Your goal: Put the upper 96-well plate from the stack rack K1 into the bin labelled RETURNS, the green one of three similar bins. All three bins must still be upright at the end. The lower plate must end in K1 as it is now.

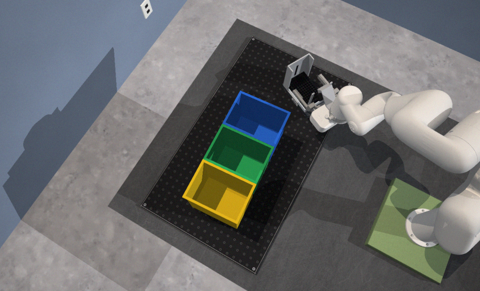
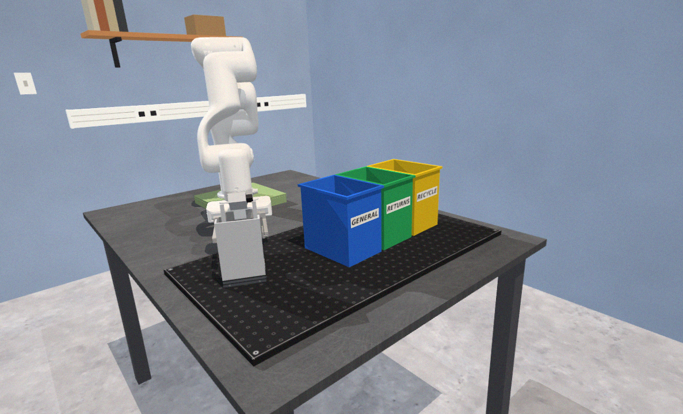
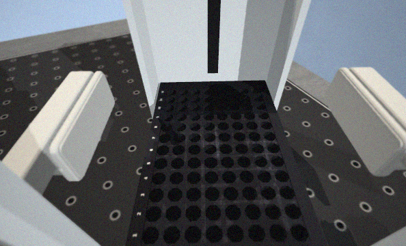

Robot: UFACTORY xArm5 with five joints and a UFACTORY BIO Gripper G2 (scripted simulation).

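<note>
Right now the black 96-well plate is 2 cm ahead of my hand, 1 cm to the right of it and 5 cm below it. The rest, counted from my hand: blue general bin: 8 cm ahead, 24 cm to the left; then green returns bin: 7 cm ahead, 37 cm to the left; then white plate: 2 cm ahead, 1 cm to the right, 6 cm below.
</note>
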